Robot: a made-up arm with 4 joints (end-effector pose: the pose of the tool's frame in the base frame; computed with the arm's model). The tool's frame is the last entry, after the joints. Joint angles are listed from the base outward.
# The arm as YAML. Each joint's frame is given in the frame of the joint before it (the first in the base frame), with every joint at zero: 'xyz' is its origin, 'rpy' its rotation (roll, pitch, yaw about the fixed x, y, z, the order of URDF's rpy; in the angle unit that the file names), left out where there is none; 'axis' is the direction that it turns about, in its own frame. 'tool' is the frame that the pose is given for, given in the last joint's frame.
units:
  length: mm
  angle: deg
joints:
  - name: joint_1
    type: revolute
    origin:
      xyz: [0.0, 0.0, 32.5]
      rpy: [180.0, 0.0, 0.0]
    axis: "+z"
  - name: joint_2
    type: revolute
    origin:
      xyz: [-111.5, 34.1, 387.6]
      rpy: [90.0, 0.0, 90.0]
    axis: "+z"
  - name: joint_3
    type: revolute
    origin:
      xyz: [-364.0, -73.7, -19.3]
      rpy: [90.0, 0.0, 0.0]
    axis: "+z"
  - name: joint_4
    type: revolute
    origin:
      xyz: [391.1, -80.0, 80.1]
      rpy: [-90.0, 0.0, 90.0]
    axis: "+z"
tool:
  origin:
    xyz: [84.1, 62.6, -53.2]
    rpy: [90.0, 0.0, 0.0]
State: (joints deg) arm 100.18 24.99 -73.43 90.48
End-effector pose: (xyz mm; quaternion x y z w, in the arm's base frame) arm 377.1 539.4 -133.2 0.8404 0.0034 -0.5369 0.0739
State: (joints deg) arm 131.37 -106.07 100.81 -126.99
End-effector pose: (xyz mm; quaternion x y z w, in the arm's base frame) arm -127.5 -315.1 -780.5 0.0150 -0.1989 -0.3852 0.9010
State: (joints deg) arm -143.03 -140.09 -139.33 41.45
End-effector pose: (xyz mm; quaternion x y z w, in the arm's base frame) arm 642.1 227.8 -868.5 0.6811 -0.4304 0.2695 0.5276
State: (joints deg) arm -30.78 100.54 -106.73 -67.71
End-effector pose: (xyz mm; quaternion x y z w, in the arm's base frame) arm -313.2 -566.8 81.2 0.0123 0.3146 -0.4819 0.8177
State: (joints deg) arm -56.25 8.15 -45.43 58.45
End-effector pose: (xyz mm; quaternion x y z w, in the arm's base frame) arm -344.5 -383.2 -289.8 -0.0068 0.5329 0.1040 0.8397
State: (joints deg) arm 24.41 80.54 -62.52 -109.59
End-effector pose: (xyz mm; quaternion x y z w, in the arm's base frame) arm -602.6 -2.6 -113.5 -0.0767 -0.3308 -0.8018 0.4917
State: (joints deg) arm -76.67 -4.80 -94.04 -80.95
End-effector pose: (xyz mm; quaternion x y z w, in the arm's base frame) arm -505.7 -469.7 -162.4 -0.1005 -0.6729 -0.1126 0.7242
